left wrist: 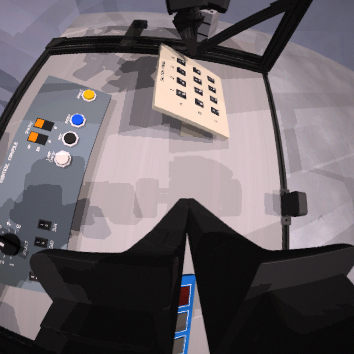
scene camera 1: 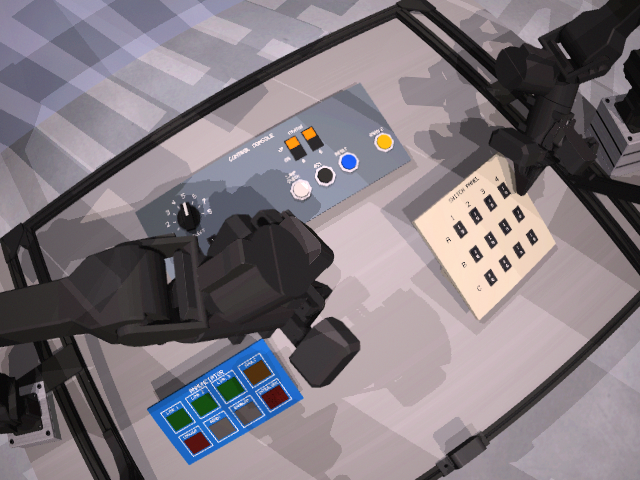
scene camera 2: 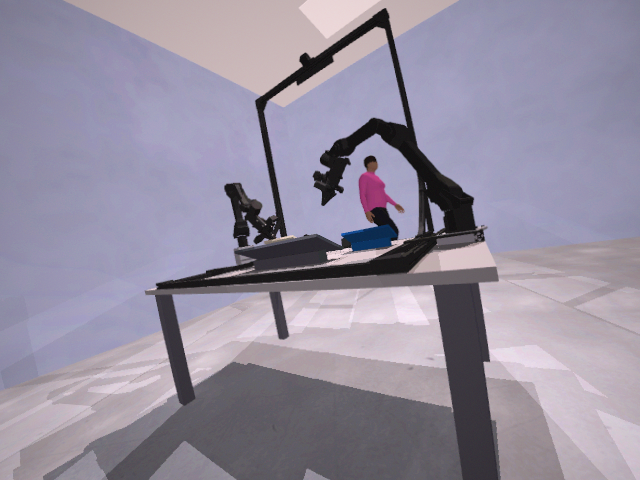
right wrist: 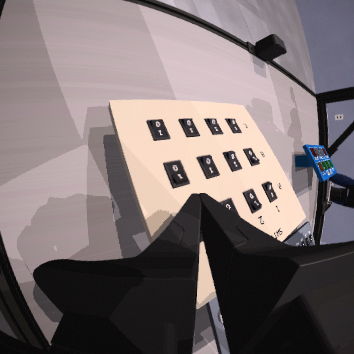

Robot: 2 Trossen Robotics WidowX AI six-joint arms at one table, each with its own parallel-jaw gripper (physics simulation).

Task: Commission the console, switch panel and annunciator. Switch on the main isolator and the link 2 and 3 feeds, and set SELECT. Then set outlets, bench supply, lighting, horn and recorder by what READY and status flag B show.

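Where they show: left gripper, fingertip midpoint: point(left wrist: 185, 204) point(scene camera 1: 328, 291) point(scene camera 2: 322, 205); right gripper, fingertip midpoint: point(left wrist: 192, 55) point(scene camera 1: 520, 194) point(right wrist: 197, 199); left arm's base at its link origin: point(scene camera 1: 25, 414) point(scene camera 2: 461, 230) point(right wrist: 330, 192); right arm's base at its link origin: point(scene camera 1: 635, 116) point(scene camera 2: 243, 247).
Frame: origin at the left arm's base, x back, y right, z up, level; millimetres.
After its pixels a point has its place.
The grey console point(scene camera 1: 351, 113) @(x -670, y -296, z 51 mm) point(left wrist: 60, 105) @(x -651, y -272, z 44 mm) has a SELECT knob point(scene camera 1: 188, 218) @(x -387, y -201, z 63 mm) point(left wrist: 9, 244) @(x -392, y -198, z 61 mm) pointing near 5 and two status flags point(scene camera 1: 303, 142) @(x -584, y -271, z 50 mm) point(left wrist: 40, 131) @(x -583, y -268, z 49 mm), both orange in their upper halves. The cream switch panel point(scene camera 1: 460, 268) @(x -724, y 0, z 46 mm) point(left wrist: 165, 102) @(x -698, y -58, z 82 mm) point(right wrist: 140, 155) @(x -870, y -37, z 37 mm) has three rows of black rockers; their positions are hard to read. The blue annunciator point(scene camera 1: 262, 346) @(x -438, y 12, z 51 mm) has three green LINK tiles and a grey READY tile point(scene camera 1: 222, 427) @(x -346, y 100, z 21 mm). My left gripper point(scene camera 2: 324, 202) @(x -538, y 20, z 192 mm) point(left wrist: 185, 204) @(x -538, y 20, z 192 mm) is shut, empty, high above the table. My right gripper point(scene camera 1: 521, 192) @(x -846, y -59, z 81 mm) point(left wrist: 192, 55) @(x -846, y -59, z 81 mm) point(right wrist: 197, 199) @(x -846, y -59, z 81 mm) is shut, empty, beside rocker A4 point(scene camera 1: 504, 190) @(x -831, y -79, z 68 mm).
White point(scene camera 1: 300, 189) @(x -556, y -202, z 35 mm), black point(scene camera 1: 325, 175) @(x -598, y -211, z 35 mm), blue point(scene camera 1: 348, 162) @(x -637, y -221, z 35 mm) and yellow point(scene camera 1: 383, 141) @(x -701, y -238, z 35 mm) buttons are on the console. The left arm covers the console's lower left part in scene camera 1. A black frame borders the table. A person in pink point(scene camera 2: 374, 191) is behind the table.
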